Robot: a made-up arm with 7 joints.
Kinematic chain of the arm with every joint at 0, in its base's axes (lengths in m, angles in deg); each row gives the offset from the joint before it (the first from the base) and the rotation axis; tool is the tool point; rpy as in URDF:
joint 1: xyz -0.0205 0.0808 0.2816 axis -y
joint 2: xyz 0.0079 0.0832 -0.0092 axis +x
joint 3: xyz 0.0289 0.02 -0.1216 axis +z
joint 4: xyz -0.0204 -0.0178 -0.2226 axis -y
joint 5: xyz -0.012 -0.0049 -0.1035 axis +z
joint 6: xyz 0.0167 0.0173 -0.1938 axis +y
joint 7: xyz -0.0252 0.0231 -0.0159 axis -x
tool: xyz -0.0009 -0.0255 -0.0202 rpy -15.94 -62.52 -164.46
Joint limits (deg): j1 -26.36..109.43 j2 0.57..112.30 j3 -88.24..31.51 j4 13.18..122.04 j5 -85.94..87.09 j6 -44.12..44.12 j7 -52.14..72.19
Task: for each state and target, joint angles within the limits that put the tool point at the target. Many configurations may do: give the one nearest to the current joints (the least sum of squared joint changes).
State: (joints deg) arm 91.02 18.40 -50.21 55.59 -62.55 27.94 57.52
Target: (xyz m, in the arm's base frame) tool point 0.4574 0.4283 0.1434
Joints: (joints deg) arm 58.98 47.61 -61.25 54.98 -62.84 31.98 61.73
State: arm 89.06 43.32 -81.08 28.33 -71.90 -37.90 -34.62
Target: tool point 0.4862 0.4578 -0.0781
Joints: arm 54.10 32.72 -85.48 16.13 -74.37 -38.72 -35.24
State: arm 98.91 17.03 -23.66 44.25 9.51 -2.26 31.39
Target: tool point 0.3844 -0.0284 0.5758
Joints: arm 99.59 0.57 -46.17 76.89 9.56 -3.84 31.94
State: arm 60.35 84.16 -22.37 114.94 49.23 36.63 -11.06
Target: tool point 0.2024 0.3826 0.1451
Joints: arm 32.14 90.94 -64.02 122.04 57.84 43.72 1.94
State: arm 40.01 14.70 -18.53 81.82 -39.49 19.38 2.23
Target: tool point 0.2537 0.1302 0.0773
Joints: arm 7.32 25.95 -35.72 122.04 -45.20 22.61 8.03
